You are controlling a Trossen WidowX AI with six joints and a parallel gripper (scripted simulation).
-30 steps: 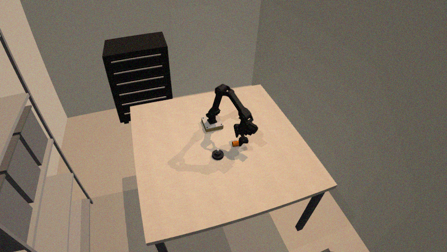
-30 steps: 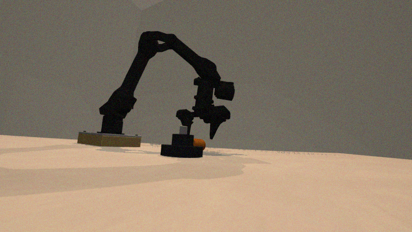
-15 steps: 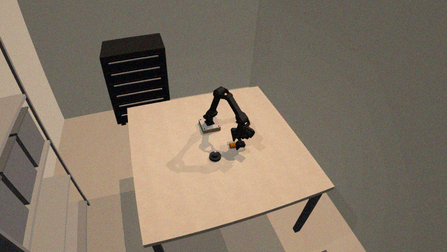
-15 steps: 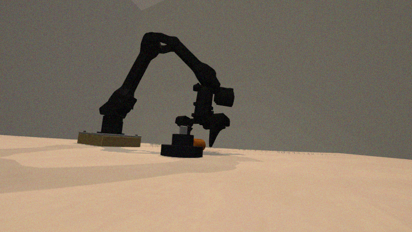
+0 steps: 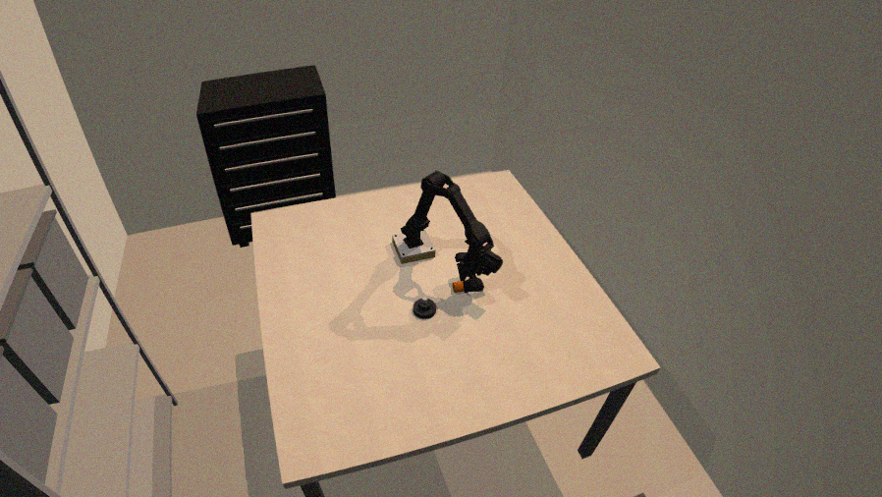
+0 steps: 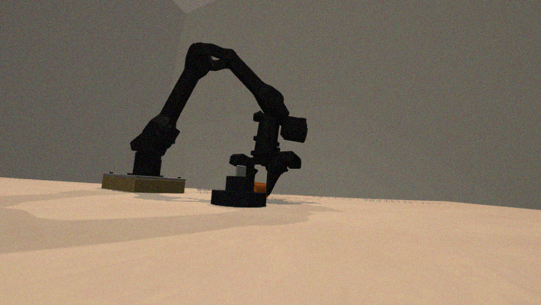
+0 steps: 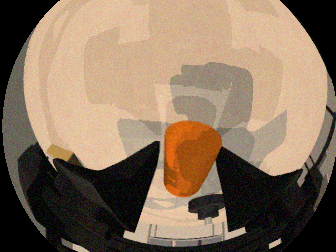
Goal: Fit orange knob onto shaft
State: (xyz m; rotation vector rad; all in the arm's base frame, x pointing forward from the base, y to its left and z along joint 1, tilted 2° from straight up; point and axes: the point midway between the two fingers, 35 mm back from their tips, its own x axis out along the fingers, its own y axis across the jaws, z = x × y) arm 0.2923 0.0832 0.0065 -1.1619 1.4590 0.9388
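My gripper tip is 180 mm to the left of the black round pedestal, 30 mm short of it and 20 mm below it. From my gripper tip the other things lie so: orange knob 10 mm above.
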